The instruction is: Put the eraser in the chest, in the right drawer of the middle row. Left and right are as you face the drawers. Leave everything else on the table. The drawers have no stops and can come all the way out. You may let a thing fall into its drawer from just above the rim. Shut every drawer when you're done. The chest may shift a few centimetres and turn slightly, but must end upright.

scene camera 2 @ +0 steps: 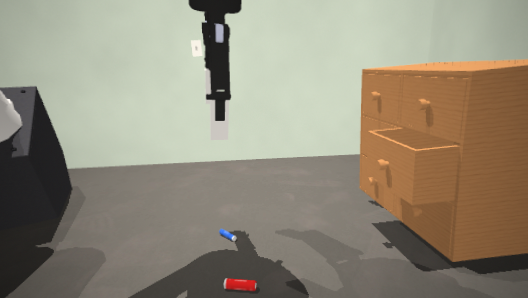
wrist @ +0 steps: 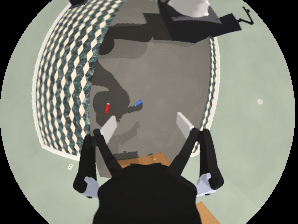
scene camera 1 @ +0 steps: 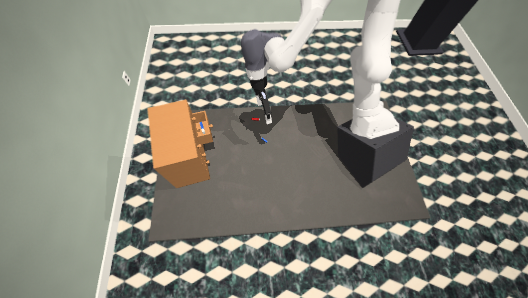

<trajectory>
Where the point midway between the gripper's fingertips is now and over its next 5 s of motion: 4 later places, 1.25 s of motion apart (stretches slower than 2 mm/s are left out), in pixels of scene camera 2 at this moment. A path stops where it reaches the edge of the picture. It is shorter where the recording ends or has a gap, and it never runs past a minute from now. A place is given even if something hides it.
My gripper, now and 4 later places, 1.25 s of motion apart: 215,119; 206,114; 210,102; 229,89; 259,85
</trajectory>
